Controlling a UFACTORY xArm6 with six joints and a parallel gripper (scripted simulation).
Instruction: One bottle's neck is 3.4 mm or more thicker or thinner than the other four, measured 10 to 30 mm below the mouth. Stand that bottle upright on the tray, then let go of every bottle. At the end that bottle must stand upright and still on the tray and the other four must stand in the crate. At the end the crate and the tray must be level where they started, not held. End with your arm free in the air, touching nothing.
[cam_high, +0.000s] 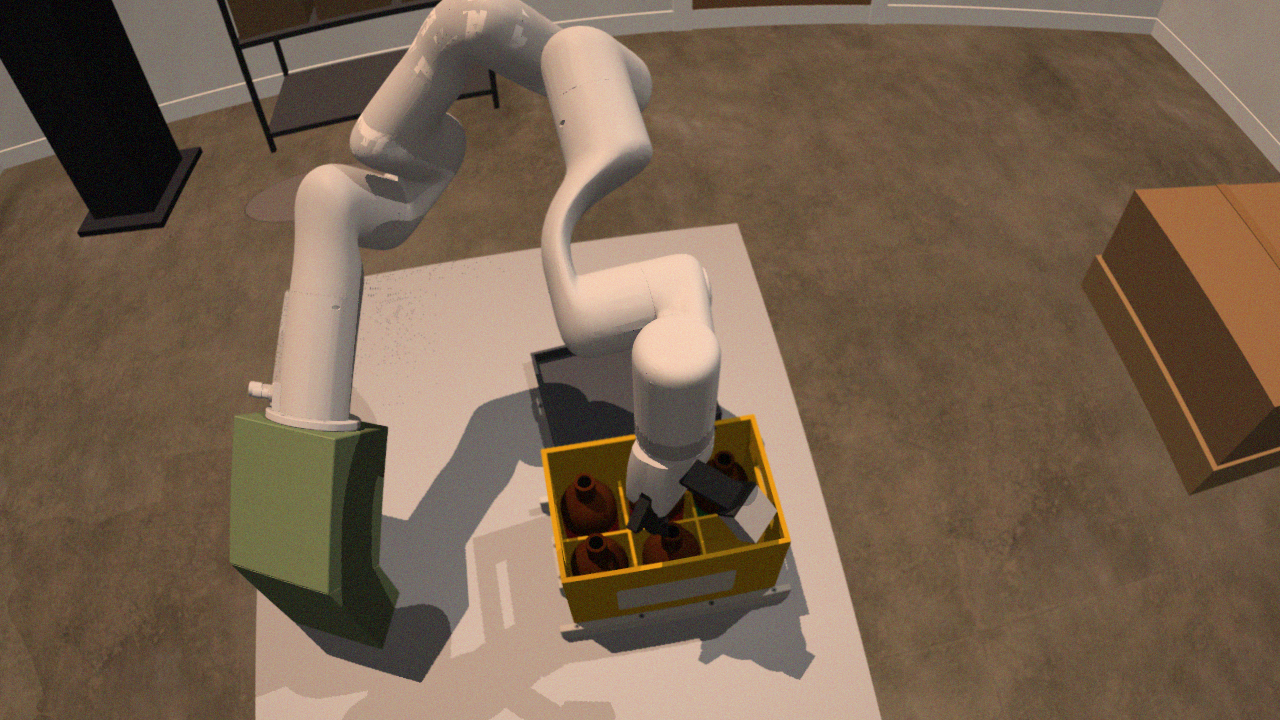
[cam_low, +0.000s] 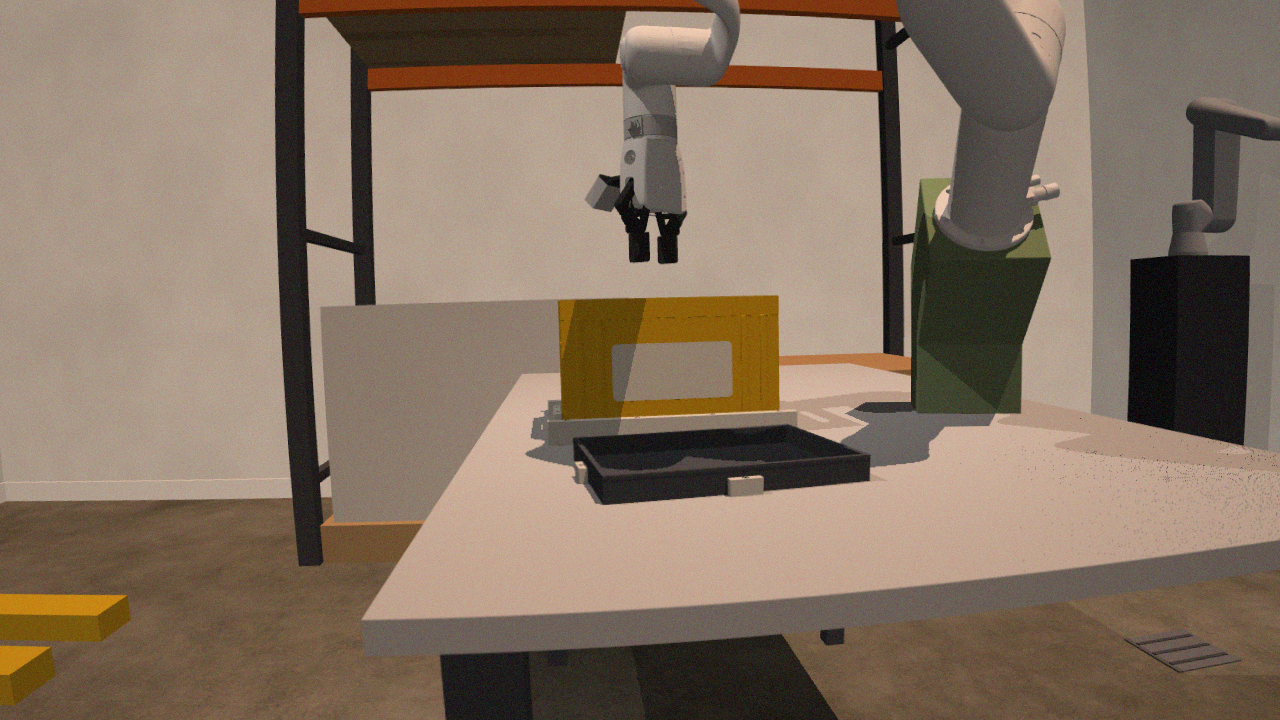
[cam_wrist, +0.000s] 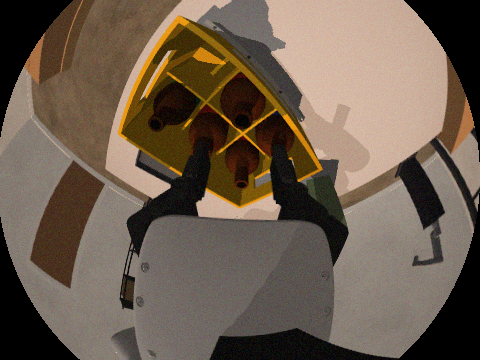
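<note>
Now: hand 16 cm above the yellow crate, 4 cm to the right of it and 1 cm past it. Also, from my hand: glass bottle 16 cm below, 9 cm to the left, 2 cm behind; dark tray 32 cm to the left, 23 cm below, 6 cm behind.
</note>
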